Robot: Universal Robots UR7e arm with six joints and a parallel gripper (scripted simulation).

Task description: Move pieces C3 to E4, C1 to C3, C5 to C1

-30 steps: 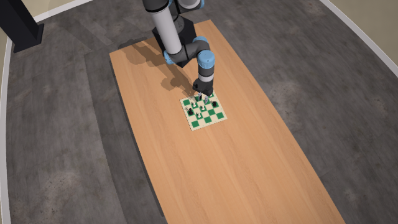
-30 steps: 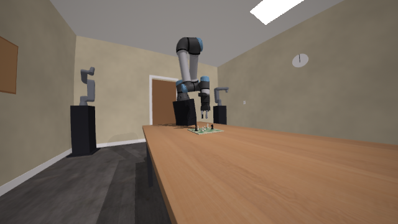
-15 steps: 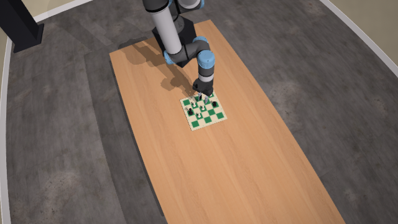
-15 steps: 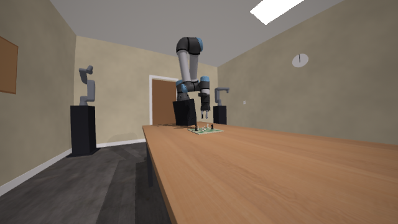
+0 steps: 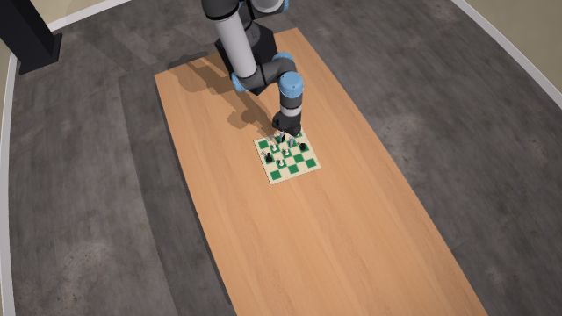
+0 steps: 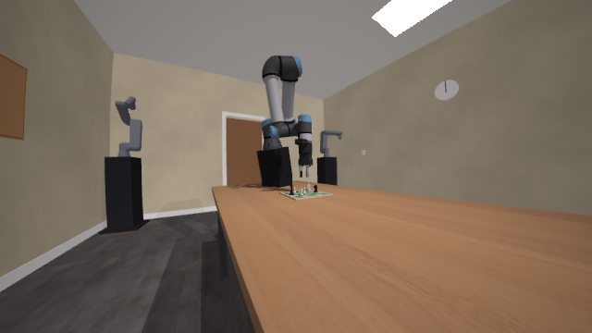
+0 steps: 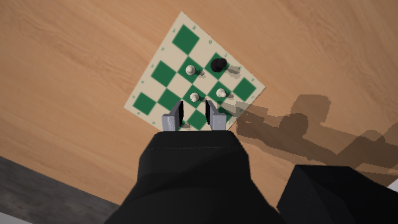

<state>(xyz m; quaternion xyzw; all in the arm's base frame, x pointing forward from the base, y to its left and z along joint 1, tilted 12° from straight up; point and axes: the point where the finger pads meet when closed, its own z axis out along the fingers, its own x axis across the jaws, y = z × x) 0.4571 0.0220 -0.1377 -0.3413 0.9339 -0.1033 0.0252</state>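
My hand is 11 cm above the green-and-cream chessboard.
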